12 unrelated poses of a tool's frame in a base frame.
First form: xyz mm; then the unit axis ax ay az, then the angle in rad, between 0 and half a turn.
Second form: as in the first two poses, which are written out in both.
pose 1, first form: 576.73, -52.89, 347.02, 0.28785, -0.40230, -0.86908, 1.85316
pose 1, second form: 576.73, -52.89, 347.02, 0.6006, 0.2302, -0.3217, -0.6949
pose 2, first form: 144.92, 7.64, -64.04, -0.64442, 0.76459, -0.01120, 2.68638
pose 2, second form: 144.92, 7.64, -64.04, 0.2256, -0.6278, 0.7449, -0.0109
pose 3, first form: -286.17, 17.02, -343.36, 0.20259, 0.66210, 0.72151, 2.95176
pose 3, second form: -286.17, 17.02, -343.36, 0.0948, 0.2017, 0.6591, 0.7183
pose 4, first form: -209.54, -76.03, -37.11, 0.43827, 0.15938, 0.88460, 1.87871
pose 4, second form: -209.54, -76.03, -37.11, 0.5903, 0.3538, 0.1286, 0.7140
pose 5, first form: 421.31, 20.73, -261.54, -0.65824, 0.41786, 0.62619, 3.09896
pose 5, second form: 421.31, 20.73, -261.54, 0.0213, -0.6581, 0.4178, 0.6260
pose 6, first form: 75.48, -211.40, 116.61, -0.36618, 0.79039, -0.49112, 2.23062
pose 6, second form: 75.48, -211.40, 116.61, 0.4399, -0.3288, 0.7098, -0.4410
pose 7, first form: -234.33, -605.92, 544.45, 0.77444, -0.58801, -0.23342, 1.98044
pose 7, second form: -234.33, -605.92, 544.45, 0.5485, 0.6475, -0.4917, -0.1952
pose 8, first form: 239.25, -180.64, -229.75, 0.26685, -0.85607, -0.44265, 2.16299
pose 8, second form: 239.25, -180.64, -229.75, 0.4700, 0.2355, -0.7556, -0.3907
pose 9, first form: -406.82, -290.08, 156.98, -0.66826, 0.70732, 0.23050, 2.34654
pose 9, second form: -406.82, -290.08, 156.98, 0.3871, -0.6161, 0.6522, 0.2125
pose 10, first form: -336.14, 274.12, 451.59, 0.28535, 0.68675, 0.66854, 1.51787
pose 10, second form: -336.14, 274.12, 451.59, 0.7256, 0.1964, 0.4726, 0.4601
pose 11, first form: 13.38, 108.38, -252.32, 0.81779, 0.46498, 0.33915, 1.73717
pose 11, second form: 13.38, 108.38, -252.32, 0.6459, 0.6243, 0.3550, 0.2589
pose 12, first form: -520.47, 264.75, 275.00, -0.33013, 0.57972, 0.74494, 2.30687
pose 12, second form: -520.47, 264.75, 275.00, 0.4053, -0.3018, 0.5300, 0.6810
